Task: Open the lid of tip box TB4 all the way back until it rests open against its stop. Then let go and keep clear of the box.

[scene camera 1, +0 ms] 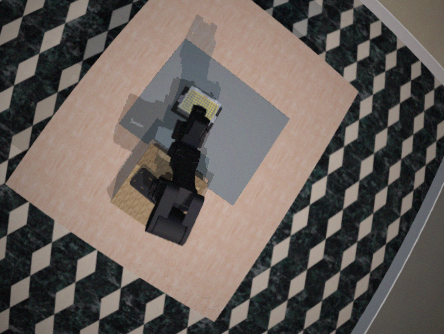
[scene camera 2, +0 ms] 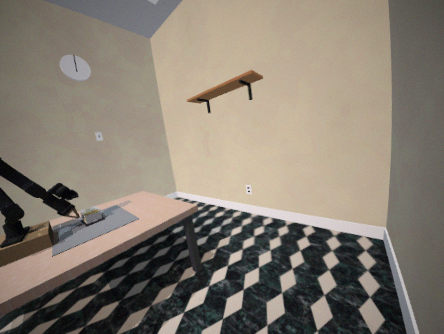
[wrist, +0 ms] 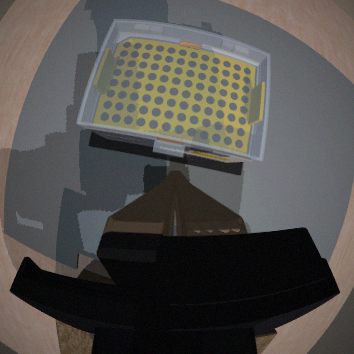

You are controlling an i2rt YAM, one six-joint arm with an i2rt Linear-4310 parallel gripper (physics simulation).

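Pixels of known places: gripper, between the fingertips: [scene camera 2: 78, 217] [wrist: 174, 177]; arm's base, origin of its link: [scene camera 1: 159, 194] [scene camera 2: 16, 236].
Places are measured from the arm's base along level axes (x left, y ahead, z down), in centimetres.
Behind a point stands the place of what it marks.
The tip box TB4 [scene camera 1: 194, 100] {x 11.2, y 31.7, z -0.4 cm} [scene camera 2: 93, 218] {x 2.5, y 32.5, z 4.7 cm} [wrist: 180, 90] {x 8.3, y 30.7, z -0.3 cm} has a yellow rack full of round holes and a dark base. Its clear lid [wrist: 265, 107] {x 2.7, y 32.2, z -0.3 cm} covers the rack in the wrist view, with a small front tab on the side facing the gripper. Whether the lid is fully down or slightly raised is hard to tell. My gripper [scene camera 2: 77, 215] {x 6.6, y 25.6, z 2.1 cm} [wrist: 174, 177] {x 6.6, y 25.6, z 2.1 cm} is shut and empty. Its fingertips are just in front of the tab side in the wrist view, with a small gap in the picture. The arm hides part of the box in scene camera 1.
The box stands on a grey mat [scene camera 1: 250, 135] {x -12.8, y 38.1, z 7.4 cm} [scene camera 2: 117, 220] {x -10.7, y 43.6, z 7.1 cm} [wrist: 300, 165] {x -8.3, y 32.3, z 7.4 cm} on a pinkish table [scene camera 1: 280, 65] {x -4.7, y 68.3, z 7.7 cm} [scene camera 2: 160, 205] {x -11.9, y 71.5, z 7.7 cm}. The arm stands on a wooden block [scene camera 1: 131, 200] {x 5.8, y -7.2, z -0.3 cm} [scene camera 2: 30, 245] {x -11.2, y 6.0, z 3.3 cm} at the mat's edge. A wall shelf [scene camera 2: 225, 87] hangs well beyond the table.
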